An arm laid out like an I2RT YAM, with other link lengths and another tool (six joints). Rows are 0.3 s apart.
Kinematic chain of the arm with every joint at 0, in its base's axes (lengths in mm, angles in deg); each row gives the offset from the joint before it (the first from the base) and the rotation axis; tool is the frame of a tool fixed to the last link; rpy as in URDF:
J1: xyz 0 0 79.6 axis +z
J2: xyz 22 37.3 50 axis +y
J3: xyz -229.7 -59.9 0 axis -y
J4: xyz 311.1 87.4 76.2 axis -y
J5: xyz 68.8 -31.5 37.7 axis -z
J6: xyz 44.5 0 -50.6 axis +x
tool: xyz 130 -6 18 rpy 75 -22.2 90
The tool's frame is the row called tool.
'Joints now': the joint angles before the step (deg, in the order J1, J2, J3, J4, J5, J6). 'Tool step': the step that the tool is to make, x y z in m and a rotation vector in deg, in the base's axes. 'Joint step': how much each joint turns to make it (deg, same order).
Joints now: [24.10 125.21 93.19 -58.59 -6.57 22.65]
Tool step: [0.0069 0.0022 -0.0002 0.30 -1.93 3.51]
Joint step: [-0.02 0.05 0.01 1.53 0.51 -3.55]
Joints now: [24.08 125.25 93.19 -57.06 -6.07 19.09]
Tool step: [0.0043 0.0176 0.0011 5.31 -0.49 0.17]
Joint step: [0.02 0.06 -0.01 2.70 -4.65 0.03]
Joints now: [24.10 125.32 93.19 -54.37 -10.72 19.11]
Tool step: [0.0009 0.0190 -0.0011 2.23 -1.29 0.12]
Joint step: [1.57 0.33 0.01 2.74 -1.36 1.60]
